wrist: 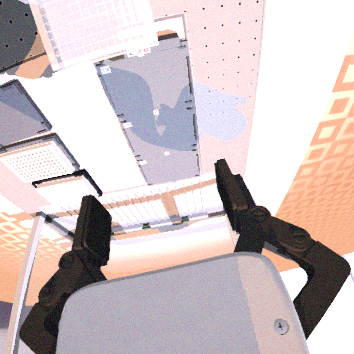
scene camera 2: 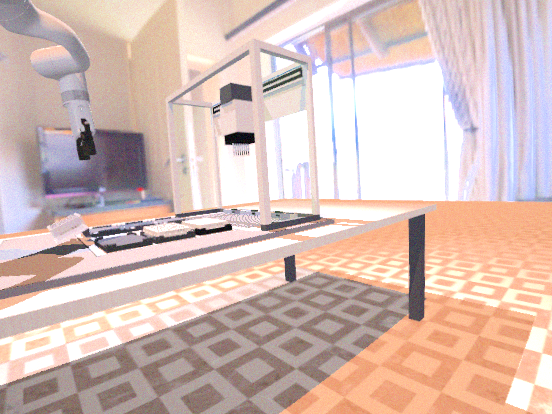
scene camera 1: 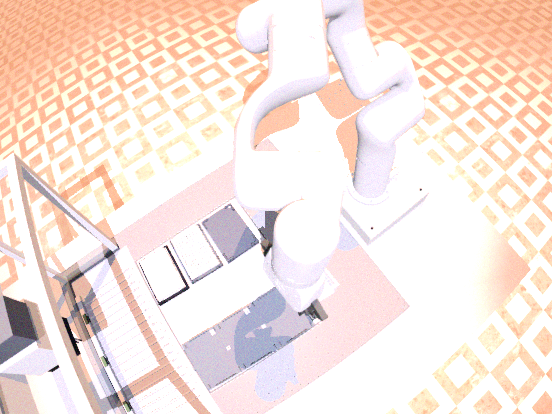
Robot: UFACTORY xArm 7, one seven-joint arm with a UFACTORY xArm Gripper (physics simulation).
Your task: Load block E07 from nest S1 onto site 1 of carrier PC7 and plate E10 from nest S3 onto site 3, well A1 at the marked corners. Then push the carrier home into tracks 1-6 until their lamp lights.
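Frame: origin at the arm's base, x down, y ahead, z right, level; metres.
Seen in the pictures: gripper, between the fingertips: [wrist: 157,189] [scene camera 2: 87,157]; arm's base, origin of its link: [scene camera 1: 369,185].
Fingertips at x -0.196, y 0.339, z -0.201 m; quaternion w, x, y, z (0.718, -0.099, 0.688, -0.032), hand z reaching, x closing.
Pixels of each thing's middle, then the offset from my fingertips to it.
- pale gridded block, middle of its body: [wrist: 96,19] [scene camera 1: 308,277] [scene camera 2: 67,227] dx +0.198, dy -0.071, dz +0.055 m
- grey carrier, middle of its body: [wrist: 161,133] [scene camera 1: 247,336] [scene camera 2: 138,223] dx +0.218, dy +0.127, dz -0.008 m
- dark nest, middle of its body: [wrist: 2,118] [scene camera 2: 122,241] [scene camera 1: 229,232] dx +0.224, dy +0.055, dz +0.267 m
- white plate, middle of its body: [scene camera 1: 161,273] [wrist: 67,191] [scene camera 2: 204,223] dx +0.214, dy +0.270, dz +0.236 m
- white dotted plate, middle of its body: [wrist: 36,162] [scene camera 1: 194,251] [scene camera 2: 166,229] dx +0.214, dy +0.162, dz +0.255 m
- head with pins, middle of its body: [scene camera 1: 31,339] [scene camera 2: 239,119] dx -0.115, dy +0.480, dz +0.081 m
My gripper [scene camera 2: 86,147] [wrist: 157,189] is open and empty, high above the table; the arm mostly hides it in scene camera 1. A pale gridded block [scene camera 1: 327,284] [scene camera 2: 67,227] [wrist: 100,30], which looks like E07, lies tilted by the robot-side end of the grey carrier [scene camera 1: 212,361] [wrist: 175,135]; what it rests on is hidden. It is apart from the fingers. The carrier has small white corner marks. One dark nest [scene camera 1: 230,232] [scene camera 2: 122,242] [wrist: 20,117] is empty. A white plate [scene camera 1: 162,275] [scene camera 2: 207,223] [wrist: 67,186], seemingly E10, sits in the black nest farthest from the robot. Labels are unreadable.
A white dotted plate [scene camera 1: 196,252] [scene camera 2: 167,230] [wrist: 37,162] sits in the middle nest. Striped tracks [scene camera 1: 120,310] [wrist: 135,210] lie beyond the carrier. A white gantry frame [scene camera 1: 37,260] [scene camera 2: 257,135] [wrist: 27,280] stands over them, carrying a head with pins [scene camera 2: 237,117].
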